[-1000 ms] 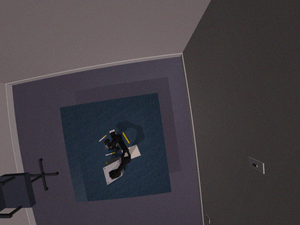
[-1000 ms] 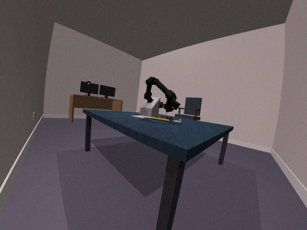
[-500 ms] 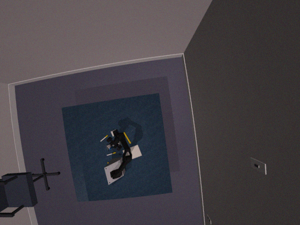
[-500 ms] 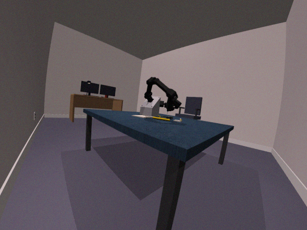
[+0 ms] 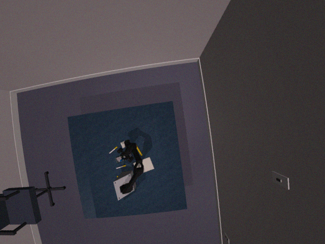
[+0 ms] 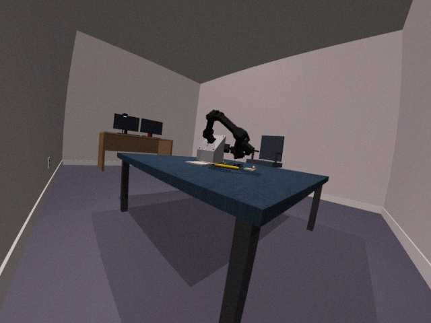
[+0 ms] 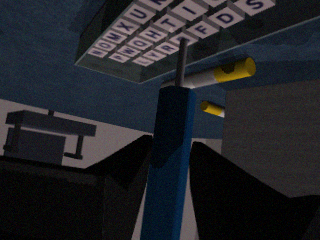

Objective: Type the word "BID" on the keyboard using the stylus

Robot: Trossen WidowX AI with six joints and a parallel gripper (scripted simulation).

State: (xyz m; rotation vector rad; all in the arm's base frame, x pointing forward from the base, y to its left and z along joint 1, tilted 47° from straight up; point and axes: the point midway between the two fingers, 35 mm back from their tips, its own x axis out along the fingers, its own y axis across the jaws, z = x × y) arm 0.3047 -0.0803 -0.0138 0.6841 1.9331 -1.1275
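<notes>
Right now the I key is 7 cm below my gripper tip. From my gripper tip the other things lie so: blue stylus (1 cm below); grey stylus tip (5 cm below); D key (7 cm below, 2 cm behind, 1 cm to the right).
</notes>
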